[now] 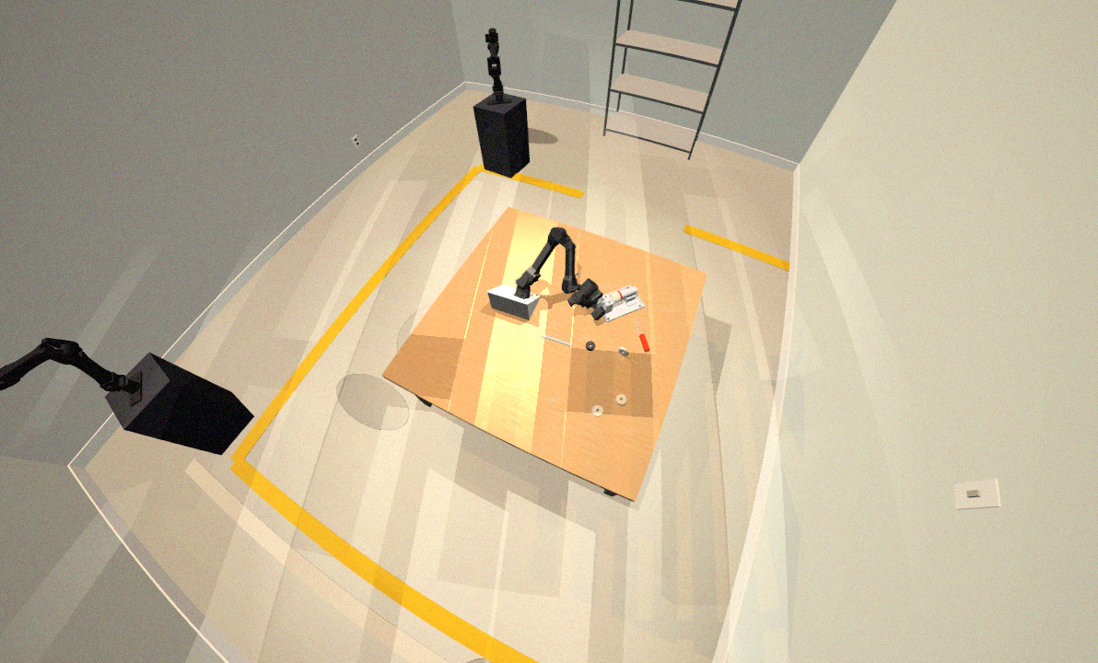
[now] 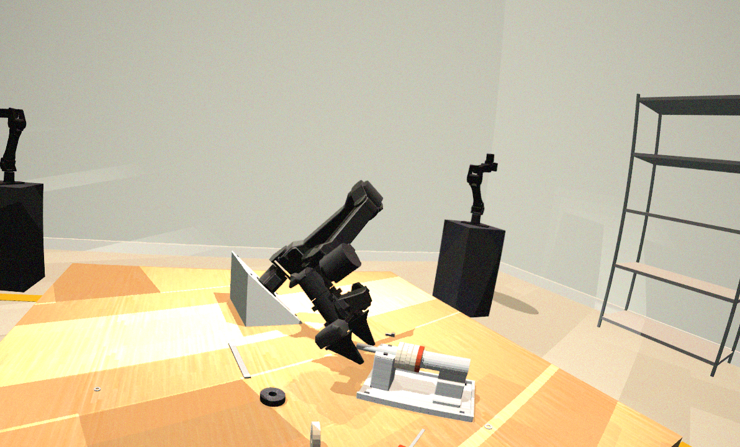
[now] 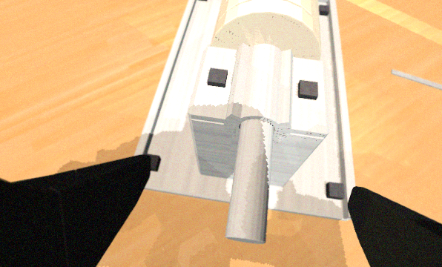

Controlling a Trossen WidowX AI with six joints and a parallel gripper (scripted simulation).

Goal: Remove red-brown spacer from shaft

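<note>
Now: the grey shaft 40 mm ahead of my gripper tip, 50 mm to the left of it and 10 mm above it. Also, from my gripper tip: red-brown spacer 60 mm ahead, 90 mm to the left, 10 mm above; white ring 210 mm ahead, 160 mm to the right, 40 mm below; black ring 50 mm ahead, 200 mm to the right, 60 mm below.
</note>
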